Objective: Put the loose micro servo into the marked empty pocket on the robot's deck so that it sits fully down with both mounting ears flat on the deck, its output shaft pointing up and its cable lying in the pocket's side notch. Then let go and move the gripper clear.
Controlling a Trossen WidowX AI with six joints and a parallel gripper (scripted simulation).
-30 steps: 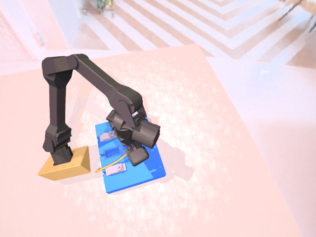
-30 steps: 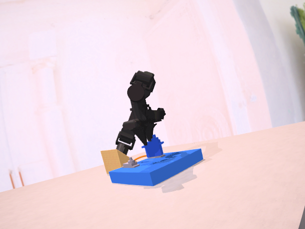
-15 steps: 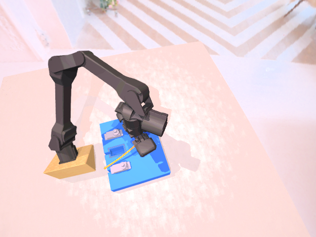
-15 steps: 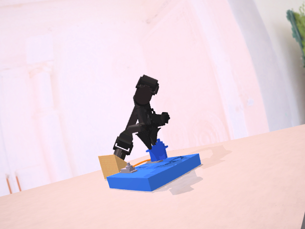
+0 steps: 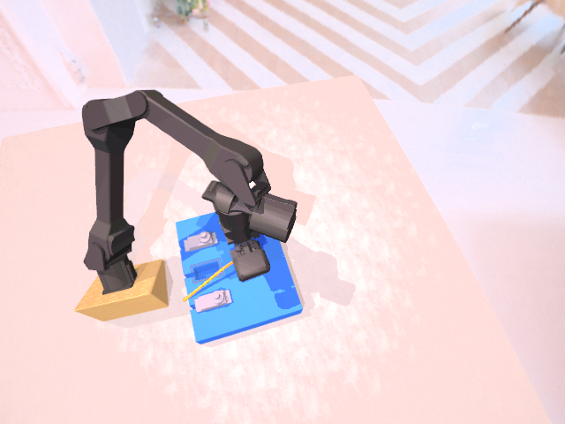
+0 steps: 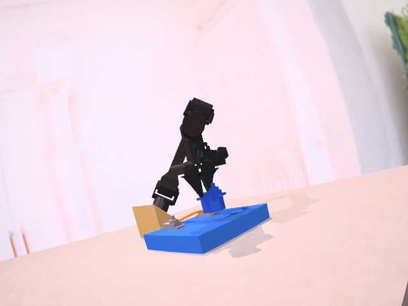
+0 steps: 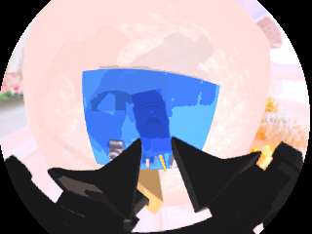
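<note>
Right now my gripper tip is 10 cm above the blue deck and 1 cm short of it.
</note>
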